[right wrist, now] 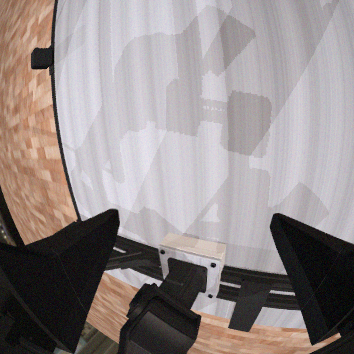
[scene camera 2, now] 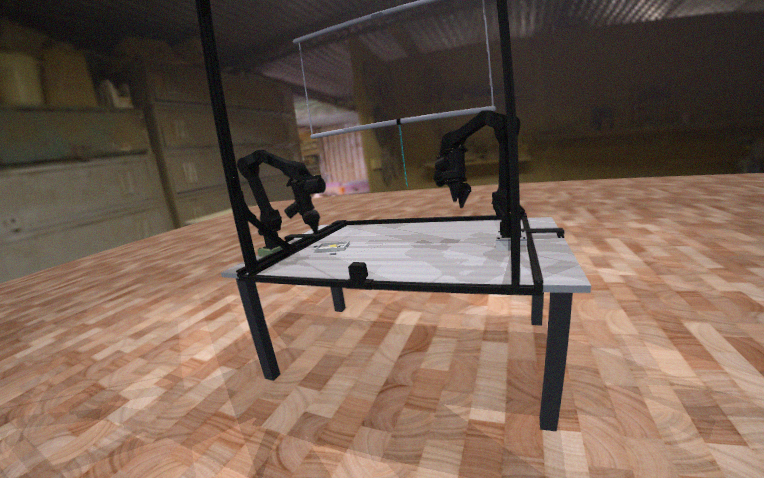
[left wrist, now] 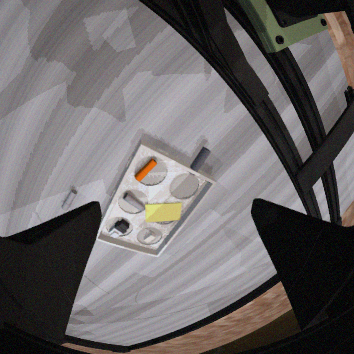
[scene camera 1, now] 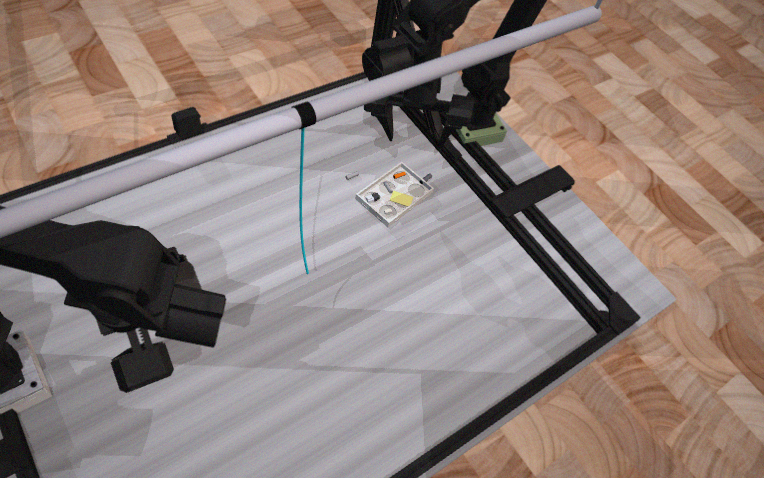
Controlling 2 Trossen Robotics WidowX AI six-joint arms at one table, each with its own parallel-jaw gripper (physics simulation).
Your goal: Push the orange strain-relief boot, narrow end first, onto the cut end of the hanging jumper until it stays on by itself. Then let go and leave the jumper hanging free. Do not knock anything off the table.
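Frame: origin at the left arm's base, x left, y ahead, z down, level; centimetres.
Where they show: left gripper, fingertip midpoint: [scene camera 2: 313,230] [left wrist: 177,208] [scene camera 1: 415,143]; right gripper, fingertip midpoint: [right wrist: 198,220] [scene camera 2: 458,205]; left arm's base, link origin: [scene camera 2: 273,246] [scene camera 1: 476,117]; right arm's base, link origin: [right wrist: 187,274].
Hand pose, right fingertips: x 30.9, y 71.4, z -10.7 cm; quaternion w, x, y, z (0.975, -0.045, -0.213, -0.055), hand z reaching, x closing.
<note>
Each offset is from my right fingertips to the centre of the thing. "*": to the spot under its first point.
The orange boot @[dx -22.4, dy -50.9, dz +13.3 cm] [scene camera 1: 399,175] [left wrist: 146,170] lies on its side in a corner compartment of the white tray @[* dx -11.9, dy -44.4, dz +13.4 cm] [scene camera 1: 388,225] [left wrist: 129,248]; I cannot tell which end is narrow. The teal jumper @[* dx +2.8, dy -22.5, dz -20.8 cm] [scene camera 1: 301,197] [scene camera 2: 403,157] hangs from a black clip @[dx +2.4, dy -22.5, dz -33.0 cm] [scene camera 1: 304,114] on the bar, its cut end free and bare. My left gripper [scene camera 1: 416,138] [scene camera 2: 315,229] [left wrist: 177,208] is open and empty, above the table by the tray. In the left wrist view the tray shows between and beyond its fingers. My right gripper [scene camera 2: 459,204] [right wrist: 198,220] is open and empty, high above the table, apart from the jumper.
The tray also holds a yellow piece @[dx -17.0, dy -49.1, dz +13.4 cm] [scene camera 1: 401,198] [left wrist: 163,212], a grey cylinder @[dx -20.2, dy -47.6, dz +13.3 cm] [left wrist: 134,201] and a black-and-clear part @[dx -18.6, dy -43.8, dz +13.2 cm] [left wrist: 120,228]. A dark rod @[dx -20.1, dy -55.5, dz +13.1 cm] [scene camera 1: 427,176] [left wrist: 200,158] is at its outer edge. A small grey tube @[dx -24.9, dy -42.0, dz +13.6 cm] [scene camera 1: 351,176] [left wrist: 69,198] lies beside it. The bar @[* dx +0.8, dy -32.3, dz -33.9 cm] [scene camera 1: 394,81] [scene camera 2: 354,128] crosses overhead.
</note>
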